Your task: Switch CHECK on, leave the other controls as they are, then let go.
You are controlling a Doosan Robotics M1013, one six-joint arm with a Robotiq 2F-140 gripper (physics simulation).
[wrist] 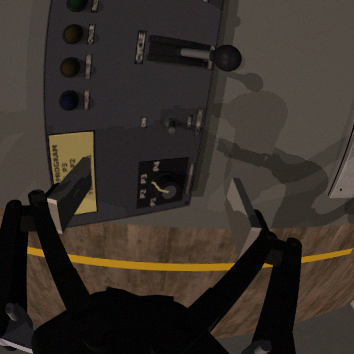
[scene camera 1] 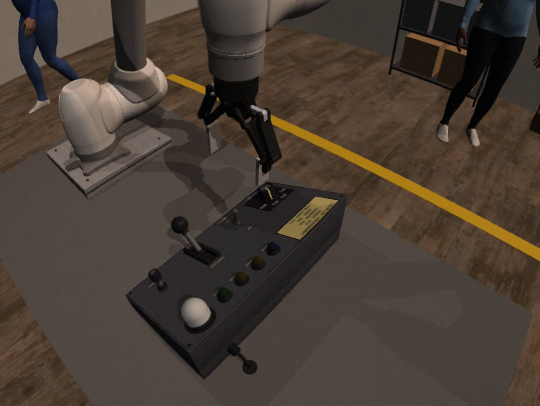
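Pixels of known places: gripper, fingertip midpoint: (wrist: 158,181) (scene camera 1: 237,164); arm's base, link origin: (scene camera 1: 99,155).
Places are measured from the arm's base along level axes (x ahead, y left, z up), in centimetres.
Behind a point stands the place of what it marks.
Observation:
The black control box (scene camera 1: 250,300) @[x 83.6, y -2.2, z 11.0 cm] (wrist: 120,95) @[x 71.9, y 7.8, z 9.1 cm] carries the CHECK toggle (scene camera 1: 235,218) @[x 63.6, y 11.1, z 8.2 cm] (wrist: 171,126) @[x 63.5, y 11.0, z 10.4 cm], a small metal lever between its ON label (wrist: 144,122) @[x 67.6, y 11.9, z 7.4 cm] and its OFF label (wrist: 189,121) @[x 59.8, y 11.2, z 4.1 cm]. Its tip looks slightly to the OFF side of its base, but the lean is small and its setting is hard to tell. My gripper (scene camera 1: 238,155) @[x 65.4, y 11.9, z 25.6 cm] (wrist: 158,181) @[x 65.4, y 11.9, z 25.6 cm] is wide open and empty. It hangs above the selector end of the box, apart from the toggle. The selector knob (scene camera 1: 267,193) @[x 63.3, y 22.2, z 8.7 cm] (wrist: 169,190) @[x 61.2, y 23.1, z 8.7 cm] has its yellow pointer towards P2 and P3, nearer P3.
The CYCLE lever (scene camera 1: 187,235) @[x 60.9, y -1.0, z 9.8 cm] (wrist: 226,58) @[x 58.7, y -0.7, z 13.1 cm] leans towards the box's edge. A small joystick (scene camera 1: 155,275) @[x 65.0, y -12.6, z 10.1 cm], a white dome (scene camera 1: 195,312) @[x 81.2, y -12.6, z 16.5 cm], several round lamps and a side crank (scene camera 1: 249,366) @[x 89.6, y -9.0, z -2.0 cm] are also on the box. Two people and a shelf unit are behind the yellow floor line (scene camera 1: 380,170).

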